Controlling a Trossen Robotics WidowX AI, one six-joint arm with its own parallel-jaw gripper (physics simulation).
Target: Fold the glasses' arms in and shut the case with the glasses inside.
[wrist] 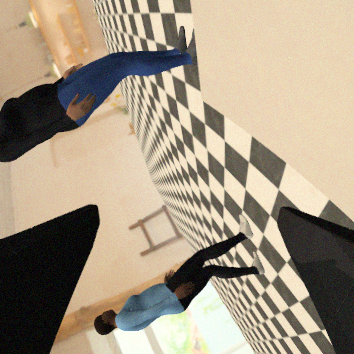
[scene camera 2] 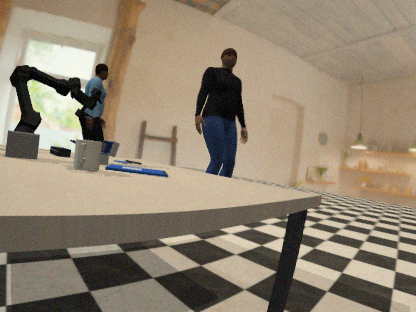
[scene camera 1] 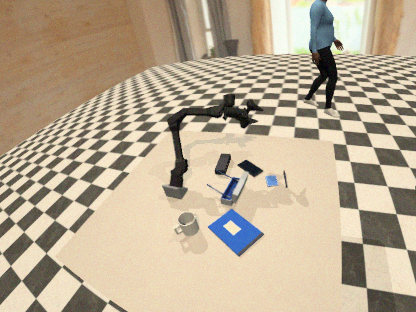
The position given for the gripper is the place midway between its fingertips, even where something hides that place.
Observation:
The gripper (wrist: 190, 215) is open, with nothing in its grasp. The table carries a mug (scene camera 2: 87, 155).
The wrist view does not show the mug: it is out of frame.

